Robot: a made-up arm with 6 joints. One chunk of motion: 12 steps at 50 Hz.
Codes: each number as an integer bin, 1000 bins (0 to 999) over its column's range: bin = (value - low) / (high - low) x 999, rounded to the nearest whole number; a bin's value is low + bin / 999 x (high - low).
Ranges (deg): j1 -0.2..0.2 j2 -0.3..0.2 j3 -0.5..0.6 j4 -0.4..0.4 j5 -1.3..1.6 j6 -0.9..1
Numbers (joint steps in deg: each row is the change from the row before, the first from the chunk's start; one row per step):
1: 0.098 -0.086 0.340 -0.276 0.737 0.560
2: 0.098 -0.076 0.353 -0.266 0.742 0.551
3: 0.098 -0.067 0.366 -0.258 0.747 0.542
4: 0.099 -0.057 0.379 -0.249 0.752 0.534
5: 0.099 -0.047 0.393 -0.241 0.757 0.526
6: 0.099 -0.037 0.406 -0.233 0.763 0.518
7: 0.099 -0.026 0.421 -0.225 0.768 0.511
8: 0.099 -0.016 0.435 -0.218 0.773 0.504
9: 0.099 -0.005 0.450 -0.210 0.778 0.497
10: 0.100 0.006 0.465 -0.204 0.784 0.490
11: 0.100 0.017 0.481 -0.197 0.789 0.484
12: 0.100 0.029 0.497 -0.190 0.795 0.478
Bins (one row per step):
1: 744 428 763 155 702 768
2: 744 448 775 167 703 763
3: 744 466 786 177 705 758
4: 747 486 798 189 707 754
5: 747 505 811 199 709 750
6: 747 525 823 209 711 746
7: 747 547 836 219 712 742
8: 747 567 849 227 714 738
9: 747 589 863 237 716 735
10: 749 611 876 245 718 731
11: 749 633 891 253 720 728
12: 749 657 905 262 722 725

